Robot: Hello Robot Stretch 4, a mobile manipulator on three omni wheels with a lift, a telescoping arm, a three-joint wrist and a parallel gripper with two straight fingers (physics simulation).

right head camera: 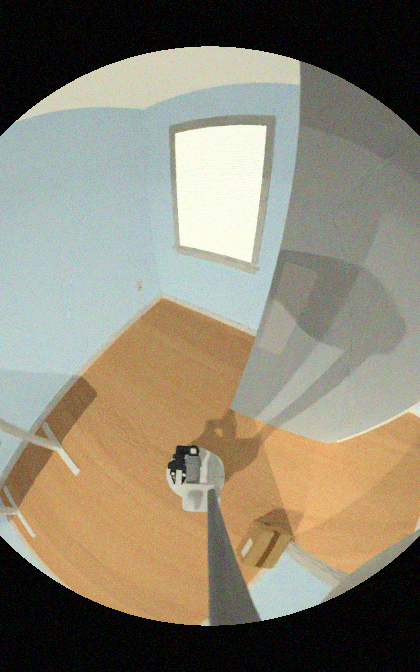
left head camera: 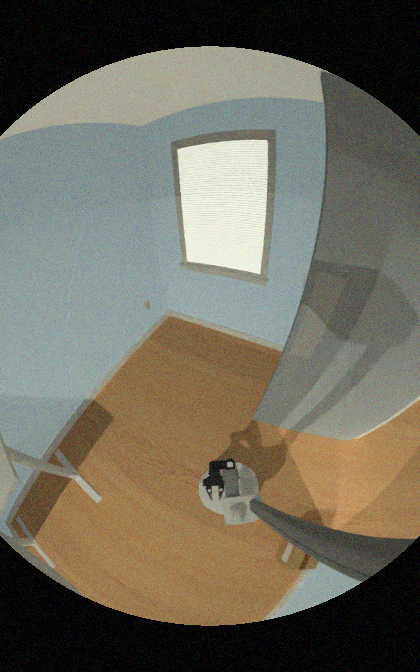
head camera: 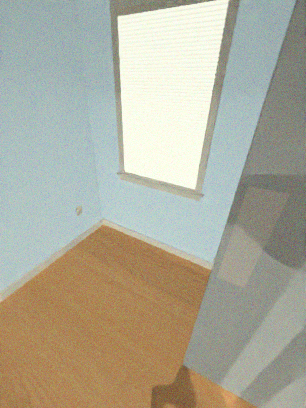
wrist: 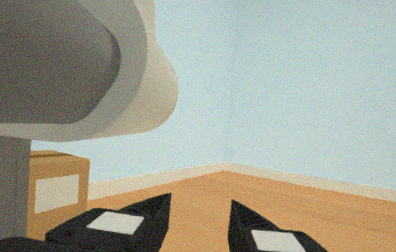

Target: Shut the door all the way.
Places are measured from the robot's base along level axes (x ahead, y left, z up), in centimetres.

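Pixels of known places: gripper, fingertip midpoint: (right head camera: 177,483) (left head camera: 215,499) (wrist: 199,214).
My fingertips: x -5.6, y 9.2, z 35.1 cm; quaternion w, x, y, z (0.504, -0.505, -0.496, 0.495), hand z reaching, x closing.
Observation:
Behind a point stands the place of what it marks.
The door (head camera: 280,150) @(x 53.8, y -32.6, z 142.2 cm) (left head camera: 360,280) @(x 48.8, y -42.8, z 133.0 cm) (right head camera: 340,240) @(x 49.9, y -40.5, z 142.9 cm) is a tall grey panel that stands open into the room on the right of the head views. Its free edge is toward the window, and its bottom edge runs above the wooden floor. Shadows and pale patches lie across its face. In the wrist view the door does not show. My gripper (left head camera: 215,494) @(x -5.6, y 9.1, z 35.1 cm) (right head camera: 178,481) @(x -5.6, y 9.1, z 35.1 cm) (wrist: 199,214) @(x -5.6, y 9.1, z 35.1 cm) is open, with nothing between its two black fingers. It is held in over the round base, apart from the door, and points away from it toward the lower part of the side head views.
A cardboard box (left head camera: 299,556) @(x -65.0, y -40.5, z 25.1 cm) (right head camera: 265,545) @(x -58.4, y -45.9, z 25.1 cm) (wrist: 60,192) @(x -63.0, y -34.9, z 15.3 cm) stands on the floor near the base, low right in the side head views. White table legs (left head camera: 80,482) (right head camera: 62,452) stand at the left. A window (head camera: 167,100) @(x 167.2, y -14.4, z 149.2 cm) (left head camera: 225,205) @(x 167.4, y -14.2, z 140.6 cm) (right head camera: 220,190) @(x 166.9, y -15.0, z 141.1 cm) is in the blue far wall.

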